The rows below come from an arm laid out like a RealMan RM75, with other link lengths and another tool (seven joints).
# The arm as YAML. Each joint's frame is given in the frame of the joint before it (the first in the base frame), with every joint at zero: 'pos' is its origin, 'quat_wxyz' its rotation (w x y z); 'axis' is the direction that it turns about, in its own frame. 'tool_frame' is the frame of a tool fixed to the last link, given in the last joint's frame.
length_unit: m
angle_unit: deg
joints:
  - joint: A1
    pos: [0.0, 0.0, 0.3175]
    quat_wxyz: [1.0, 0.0, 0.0, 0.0]
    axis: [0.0, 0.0, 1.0]
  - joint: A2
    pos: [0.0, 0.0, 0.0]
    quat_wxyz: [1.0, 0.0, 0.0, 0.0]
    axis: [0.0, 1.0, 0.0]
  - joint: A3
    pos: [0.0, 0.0, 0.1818]
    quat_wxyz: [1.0, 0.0, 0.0, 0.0]
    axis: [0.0, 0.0, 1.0]
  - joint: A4
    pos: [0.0, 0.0, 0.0]
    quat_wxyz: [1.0, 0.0, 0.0, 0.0]
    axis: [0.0, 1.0, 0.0]
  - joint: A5
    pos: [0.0, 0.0, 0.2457]
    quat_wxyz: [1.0, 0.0, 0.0, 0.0]
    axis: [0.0, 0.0, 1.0]
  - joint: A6
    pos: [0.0, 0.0, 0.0]
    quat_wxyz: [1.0, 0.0, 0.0, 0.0]
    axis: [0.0, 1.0, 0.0]
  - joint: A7
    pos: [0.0, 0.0, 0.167]
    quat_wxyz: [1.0, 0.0, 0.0, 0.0]
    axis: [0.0, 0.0, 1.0]
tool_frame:
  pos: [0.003, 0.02, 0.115]
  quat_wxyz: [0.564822, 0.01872, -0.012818, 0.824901]
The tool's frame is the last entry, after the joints.
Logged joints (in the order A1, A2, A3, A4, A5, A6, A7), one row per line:
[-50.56, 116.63, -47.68, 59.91, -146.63, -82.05, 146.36]
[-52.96, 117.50, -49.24, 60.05, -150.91, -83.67, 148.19]
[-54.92, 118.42, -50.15, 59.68, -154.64, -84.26, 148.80]
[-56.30, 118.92, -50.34, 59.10, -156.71, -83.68, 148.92]
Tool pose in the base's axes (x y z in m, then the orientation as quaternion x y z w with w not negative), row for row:
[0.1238, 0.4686, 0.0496, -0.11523, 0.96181, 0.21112, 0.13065]
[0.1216, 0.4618, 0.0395, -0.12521, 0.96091, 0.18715, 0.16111]
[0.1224, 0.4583, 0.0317, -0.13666, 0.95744, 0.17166, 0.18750]
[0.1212, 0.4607, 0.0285, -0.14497, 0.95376, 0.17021, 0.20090]
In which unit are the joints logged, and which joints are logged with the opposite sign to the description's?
The joints are logged in degrees. Opposite sign: A1, A4.
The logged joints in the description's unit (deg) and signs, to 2 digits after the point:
[50.56, 116.63, -47.68, -59.91, -146.63, -82.05, 146.36]
[52.96, 117.50, -49.24, -60.05, -150.91, -83.67, 148.19]
[54.92, 118.42, -50.15, -59.68, -154.64, -84.26, 148.80]
[56.30, 118.92, -50.34, -59.10, -156.71, -83.68, 148.92]

